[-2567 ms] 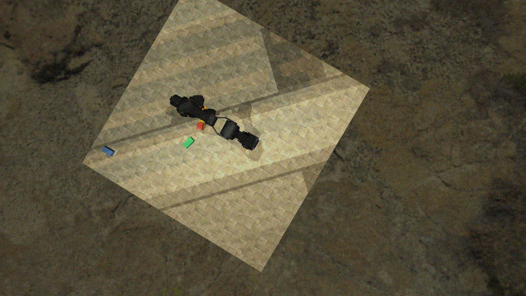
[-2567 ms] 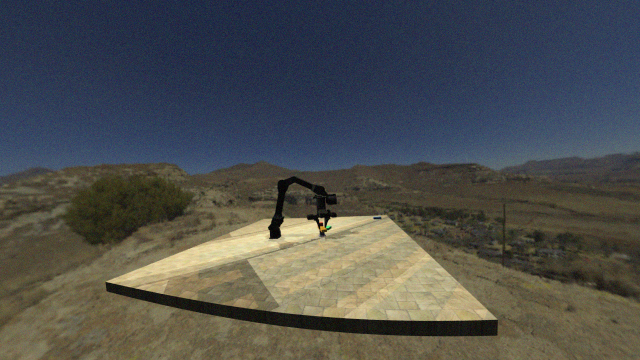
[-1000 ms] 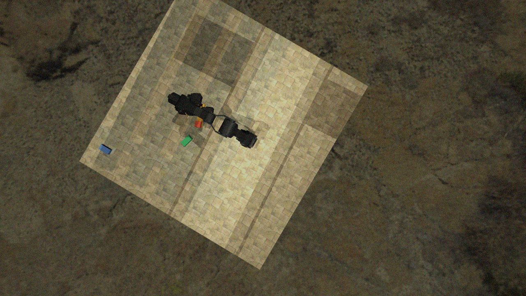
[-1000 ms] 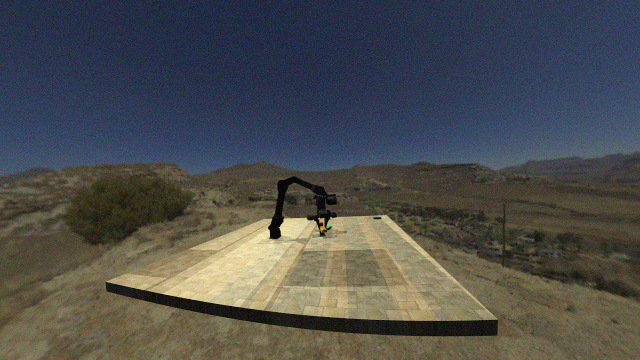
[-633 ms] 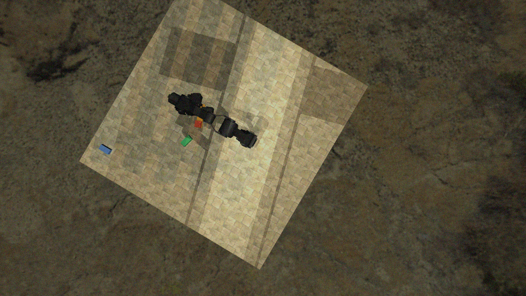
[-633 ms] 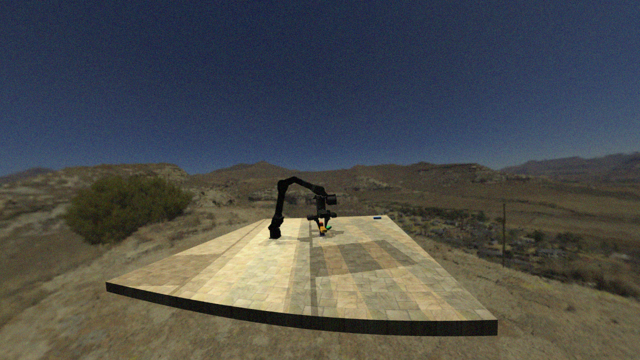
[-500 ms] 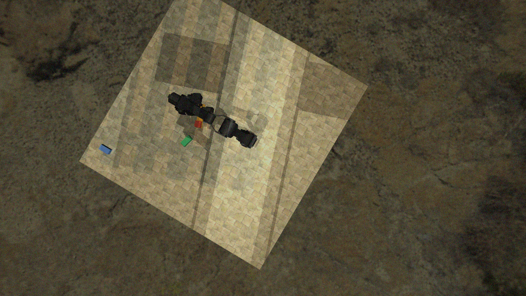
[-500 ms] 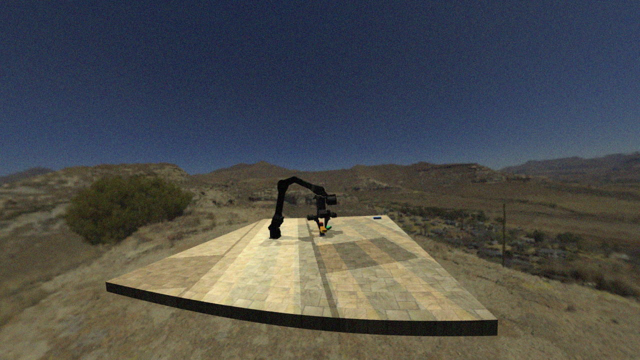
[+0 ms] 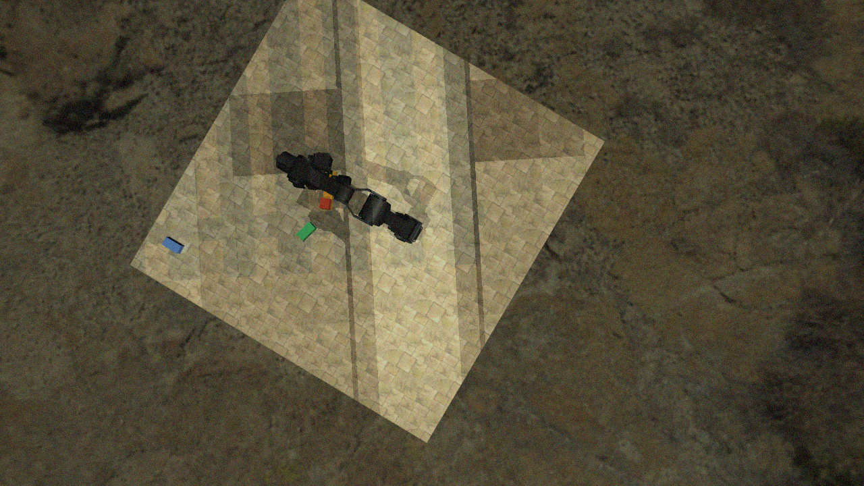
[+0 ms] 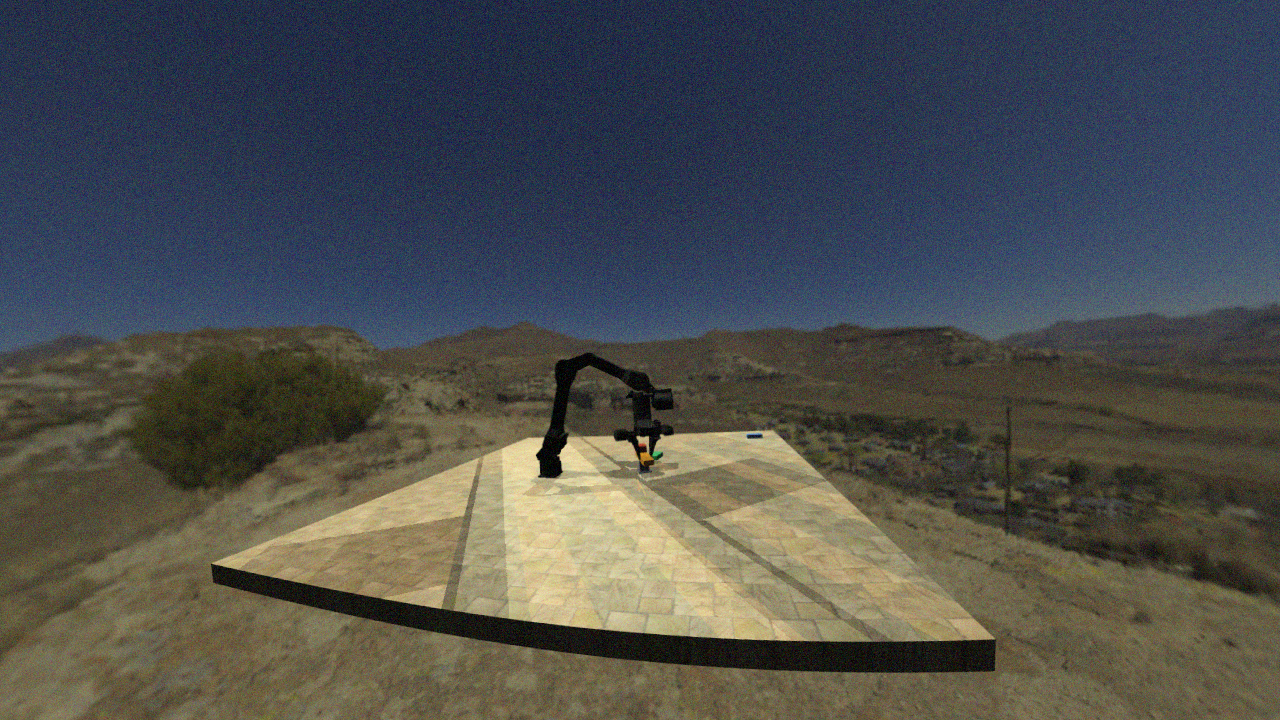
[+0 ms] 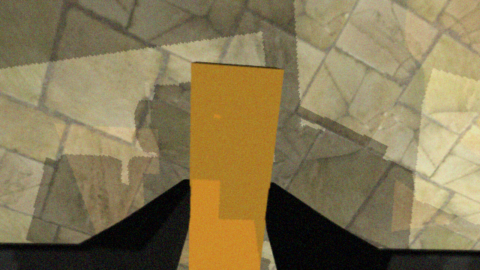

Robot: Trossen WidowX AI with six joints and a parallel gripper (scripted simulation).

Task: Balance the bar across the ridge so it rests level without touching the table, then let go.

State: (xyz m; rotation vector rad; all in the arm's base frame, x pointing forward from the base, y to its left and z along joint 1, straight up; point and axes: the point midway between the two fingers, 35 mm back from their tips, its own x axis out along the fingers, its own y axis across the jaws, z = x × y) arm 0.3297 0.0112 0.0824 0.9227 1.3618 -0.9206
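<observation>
Now: gripper tip 30 mm to the right of the grey ridge block, 10 mm past it and 10 mm above it. The rest, counted from my gripper tip: orange bar (40 mm to the left, 20 mm behind, 10 mm above); blue block (490 mm to the left, 410 mm ahead, 40 mm below); green block (190 mm to the left, 40 mm below).
</observation>
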